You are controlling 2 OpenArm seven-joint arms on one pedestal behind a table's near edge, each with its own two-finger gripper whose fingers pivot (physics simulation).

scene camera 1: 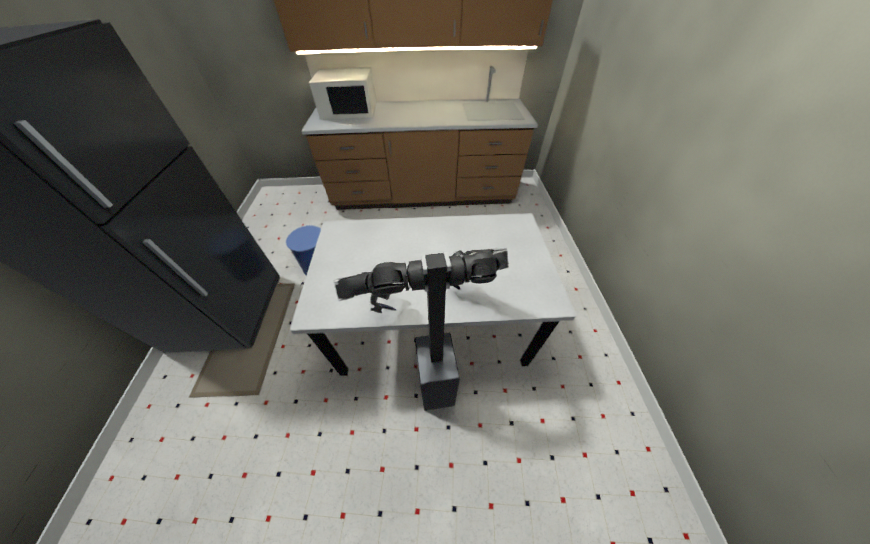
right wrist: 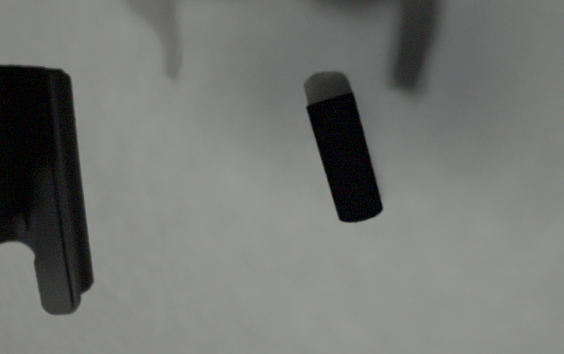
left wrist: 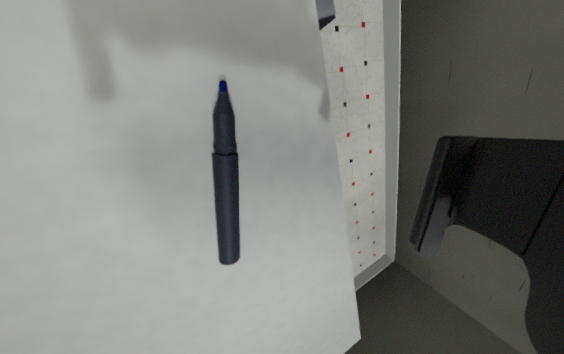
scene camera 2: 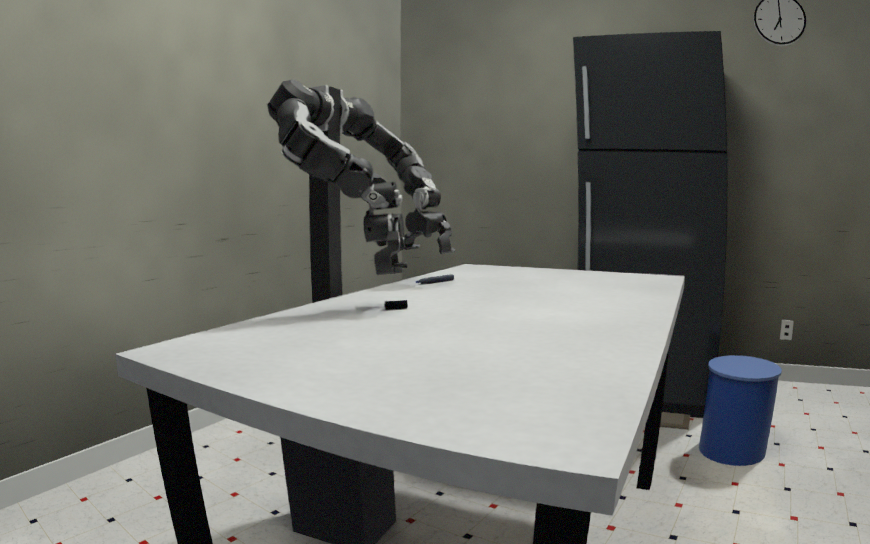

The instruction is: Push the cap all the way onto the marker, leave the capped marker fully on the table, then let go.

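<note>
The dark marker (scene camera 2: 436,279) (left wrist: 227,200) lies uncapped on the white table (scene camera 2: 513,359), near the pedestal-side edge. Its blue tip points up in the left wrist view. The short black cap (scene camera 2: 395,304) (right wrist: 345,157) lies on its side, apart from the marker; a grey rounded patch shows at its upper end in the right wrist view. My left gripper (scene camera 1: 383,307) (scene camera 2: 431,246) is open above the marker, and one finger shows at the right of its wrist view. My right gripper (scene camera 2: 392,264) is open above the table near the cap; one finger shows at the left of its wrist view.
The pedestal (scene camera 1: 436,314) stands at the table's near edge, and the marker lies close to that edge. A blue bin (scene camera 1: 303,246) (scene camera 2: 739,410) stands on the floor beside the table. A dark fridge (scene camera 2: 651,160) and a kitchen counter (scene camera 1: 417,112) stand beyond the table.
</note>
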